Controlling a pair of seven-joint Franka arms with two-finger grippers.
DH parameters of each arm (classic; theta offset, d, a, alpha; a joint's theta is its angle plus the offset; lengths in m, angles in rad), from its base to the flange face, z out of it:
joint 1: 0 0.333 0 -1.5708
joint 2: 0 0 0 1.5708
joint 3: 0 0.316 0.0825 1.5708
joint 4: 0 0 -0.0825 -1.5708
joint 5: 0 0.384 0 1.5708
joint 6: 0 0 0.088 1.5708
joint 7: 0 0.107 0 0
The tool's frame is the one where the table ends.
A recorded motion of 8 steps. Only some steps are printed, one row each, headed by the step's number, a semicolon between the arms.
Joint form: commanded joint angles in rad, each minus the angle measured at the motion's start. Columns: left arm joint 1, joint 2, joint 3, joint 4, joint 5, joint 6, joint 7; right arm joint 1, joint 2, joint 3, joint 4, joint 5, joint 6, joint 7.
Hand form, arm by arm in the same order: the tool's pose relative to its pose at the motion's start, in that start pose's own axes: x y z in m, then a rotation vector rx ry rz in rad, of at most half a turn. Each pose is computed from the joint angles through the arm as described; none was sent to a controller.
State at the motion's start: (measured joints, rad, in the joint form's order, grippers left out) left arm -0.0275 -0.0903 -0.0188 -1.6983 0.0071 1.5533 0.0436; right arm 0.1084 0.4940 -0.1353 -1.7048 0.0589 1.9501 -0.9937
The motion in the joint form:
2: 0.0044 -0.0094 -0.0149 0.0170 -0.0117 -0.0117 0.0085; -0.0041 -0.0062 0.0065 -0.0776 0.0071 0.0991 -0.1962
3: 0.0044 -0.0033 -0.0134 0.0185 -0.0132 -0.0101 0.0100; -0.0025 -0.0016 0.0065 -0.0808 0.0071 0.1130 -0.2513
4: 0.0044 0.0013 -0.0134 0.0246 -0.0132 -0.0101 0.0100; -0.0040 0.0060 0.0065 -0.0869 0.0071 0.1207 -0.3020
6: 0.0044 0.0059 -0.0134 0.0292 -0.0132 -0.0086 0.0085; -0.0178 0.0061 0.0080 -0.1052 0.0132 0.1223 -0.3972
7: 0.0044 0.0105 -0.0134 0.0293 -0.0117 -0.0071 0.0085; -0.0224 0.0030 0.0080 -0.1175 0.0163 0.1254 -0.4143
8: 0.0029 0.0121 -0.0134 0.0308 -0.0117 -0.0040 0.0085; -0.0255 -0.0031 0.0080 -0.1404 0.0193 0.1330 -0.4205
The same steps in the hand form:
2: -0.0037 0.0072 -0.0117 -0.0088 0.0151 0.0191; -0.0030 -0.0034 0.0242 -0.0206 0.0197 -0.1913
3: -0.0016 0.0065 -0.0095 -0.0109 0.0122 0.0191; -0.0017 -0.0029 0.0273 -0.0273 0.0208 -0.2476
4: -0.0001 0.0064 -0.0100 -0.0109 0.0137 0.0192; -0.0025 -0.0021 0.0342 -0.0228 0.0167 -0.2963
6: 0.0015 0.0063 -0.0100 -0.0110 0.0152 0.0177; -0.0110 -0.0006 0.0428 -0.0046 0.0172 -0.3756
7: 0.0031 0.0061 -0.0079 -0.0098 0.0122 0.0176; -0.0149 -0.0010 0.0464 0.0025 0.0187 -0.3861
8: 0.0040 0.0068 -0.0080 -0.0097 0.0152 0.0191; -0.0194 -0.0036 0.0526 0.0124 0.0188 -0.3866

